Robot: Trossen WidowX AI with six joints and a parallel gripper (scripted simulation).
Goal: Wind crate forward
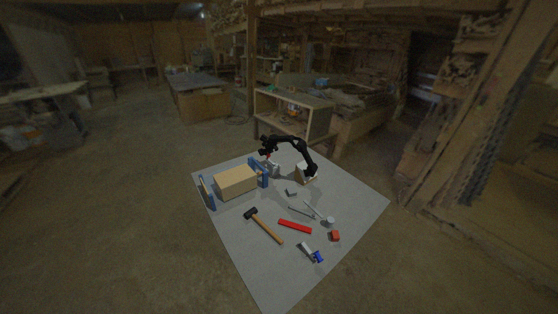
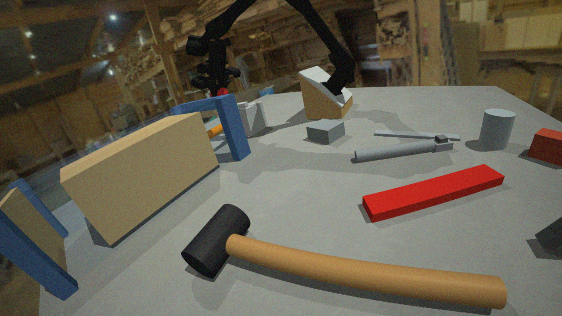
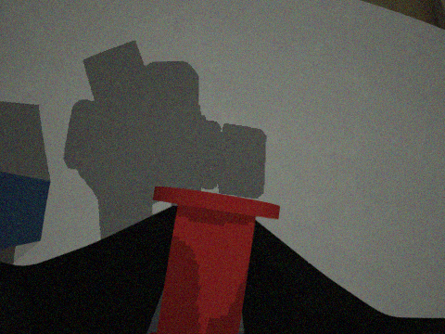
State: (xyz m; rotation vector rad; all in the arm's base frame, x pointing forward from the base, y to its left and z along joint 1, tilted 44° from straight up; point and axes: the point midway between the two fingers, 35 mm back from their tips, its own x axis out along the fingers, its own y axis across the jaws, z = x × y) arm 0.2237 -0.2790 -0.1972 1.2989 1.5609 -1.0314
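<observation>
Right now the winch handle with red knob is 6 cm to the left of my gripper tip, 3 cm below it and 1 cm behind it. Also, from my gripper tip: grey block 42 cm to the left, 12 cm below, 1 cm behind; winch 11 cm to the left, 10 cm below, 3 cm behind; flat grey strip 64 cm to the left, 13 cm below, 6 cm behind.
</observation>
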